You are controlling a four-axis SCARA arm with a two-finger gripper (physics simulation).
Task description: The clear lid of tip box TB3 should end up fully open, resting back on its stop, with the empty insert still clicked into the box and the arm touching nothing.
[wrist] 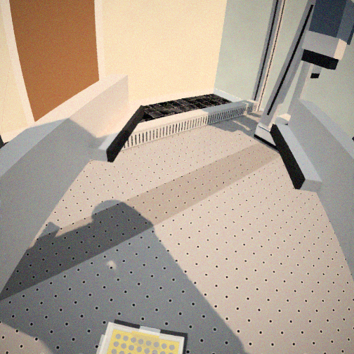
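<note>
A pale tip box (106, 336) with a yellow insert (143, 336) shows in part at the bottom edge of the wrist view, left of the middle. The insert has rows of grey round holes. A dark strip runs along the box's far edge. No label can be read, so I cannot tell whether this is TB3. A clear lid cannot be made out, and the near part of the box is cut off. My gripper (210, 102) is shut with nothing held; its two dark-padded fingertips show at the left and right, beyond the box and apart from it.
A perforated light worktop (240, 240) carries a large arm-shaped shadow. A slotted grille (170, 128) runs along its far edge, with dark tiled floor (185, 105) beyond. A blue and white instrument (327, 42) stands at the upper right near a slanted post (288, 65).
</note>
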